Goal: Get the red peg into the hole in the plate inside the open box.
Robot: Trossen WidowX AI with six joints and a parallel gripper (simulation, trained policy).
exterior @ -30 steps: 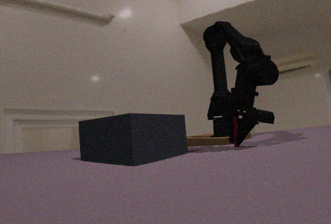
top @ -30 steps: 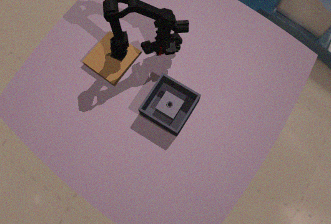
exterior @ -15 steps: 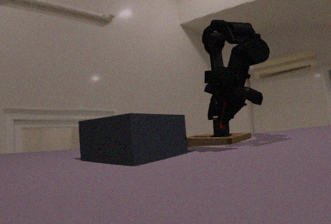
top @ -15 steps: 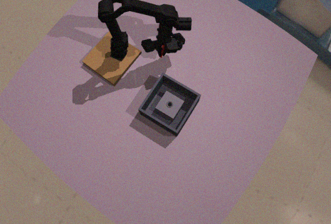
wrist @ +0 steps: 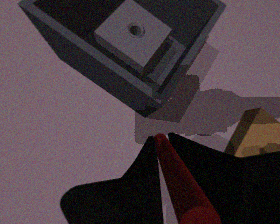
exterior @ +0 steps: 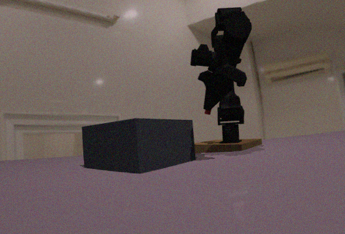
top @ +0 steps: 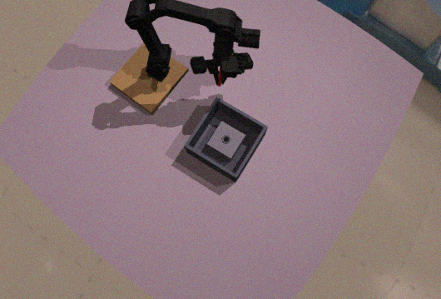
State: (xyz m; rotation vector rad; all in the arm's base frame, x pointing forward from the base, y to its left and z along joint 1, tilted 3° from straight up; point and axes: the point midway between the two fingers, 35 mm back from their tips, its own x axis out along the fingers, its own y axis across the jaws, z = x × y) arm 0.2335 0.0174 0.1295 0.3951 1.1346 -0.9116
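Right now the grey plate is 14 cm to the right of my gripper tip, 9 cm ahead of it and 7 cm below it. Also, from my gripper tip: dark grey box (14 cm to the right, 9 cm below, 9 cm ahead); red peg (3 cm above, 1 cm to the left).
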